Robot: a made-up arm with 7 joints.
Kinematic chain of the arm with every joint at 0, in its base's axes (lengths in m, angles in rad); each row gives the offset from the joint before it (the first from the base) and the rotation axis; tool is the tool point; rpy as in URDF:
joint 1: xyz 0 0 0.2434 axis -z
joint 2: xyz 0 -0.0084 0.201 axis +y
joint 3: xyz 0 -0.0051 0.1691 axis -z
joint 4: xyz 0 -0.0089 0.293 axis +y
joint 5: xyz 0 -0.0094 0.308 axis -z
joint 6: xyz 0 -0.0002 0.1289 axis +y
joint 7: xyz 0 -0.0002 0.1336 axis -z
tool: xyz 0 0 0 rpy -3.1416 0 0
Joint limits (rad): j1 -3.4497..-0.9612 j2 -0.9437..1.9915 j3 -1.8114..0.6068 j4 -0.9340..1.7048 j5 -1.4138..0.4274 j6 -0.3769..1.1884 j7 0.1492..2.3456
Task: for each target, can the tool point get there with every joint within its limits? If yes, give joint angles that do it. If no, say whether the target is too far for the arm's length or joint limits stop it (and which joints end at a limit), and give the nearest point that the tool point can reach.
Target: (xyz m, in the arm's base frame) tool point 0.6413 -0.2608 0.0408
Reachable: no: joint limits stop it (at a limit: joint 1, joint 3, joint 4, joint 5, joint 6) | nearest point 0.4337 -0.0534 -0.0938 | short by 0.323 m
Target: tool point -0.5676 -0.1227 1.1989
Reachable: yes | joints -2.8825 0.2779 -0.7999 0.7757 -0.9825 0.0328 2.1303
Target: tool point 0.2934 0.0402 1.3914
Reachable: yes | joints -3.2470 -0.3931 0.0608 -0.0150 -0.2868 0.8541 1.4226
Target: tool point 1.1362 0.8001 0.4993
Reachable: no: too far | nearest point 0.7859 0.6254 0.4849 | short by 0.392 m
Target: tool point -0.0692 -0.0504 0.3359
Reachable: no: joint limits stop it (at a limit: joint 2, joint 4, joint 6) | nearest point -0.2829 -0.2060 0.0432 | short by 0.394 m
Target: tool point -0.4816 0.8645 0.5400
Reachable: yes | joints -1.9923 1.5222 -1.5073 0.0699 -0.8893 0.7714 2.0649
